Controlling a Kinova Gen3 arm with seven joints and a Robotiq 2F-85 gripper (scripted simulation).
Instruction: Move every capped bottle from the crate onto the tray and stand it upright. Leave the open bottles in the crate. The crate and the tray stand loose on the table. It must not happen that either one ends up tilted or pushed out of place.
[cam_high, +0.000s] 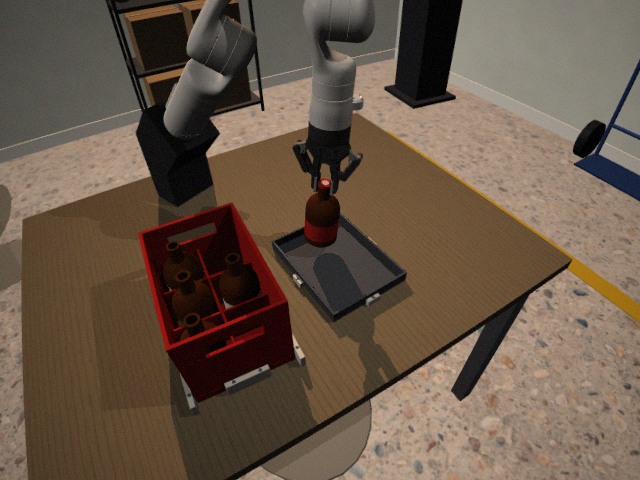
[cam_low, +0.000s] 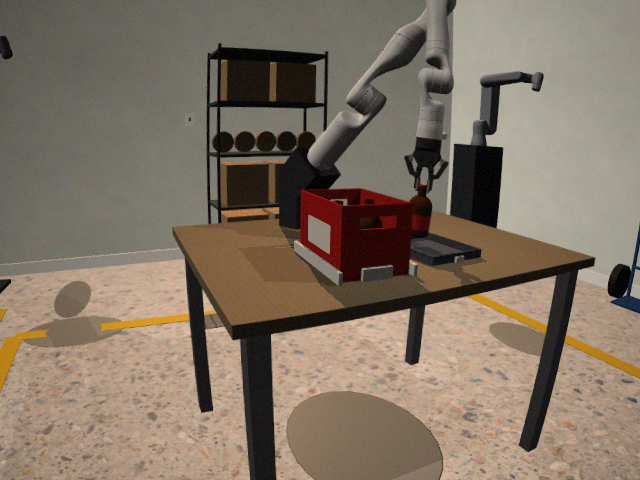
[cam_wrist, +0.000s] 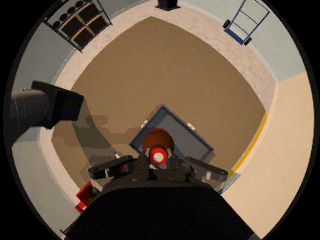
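The glass bottle lies 70 mm below my hand. Round my hand: red crate (270 mm to the right, 100 mm below, 90 mm ahead); dark grey tray (180 mm below, 50 mm ahead).
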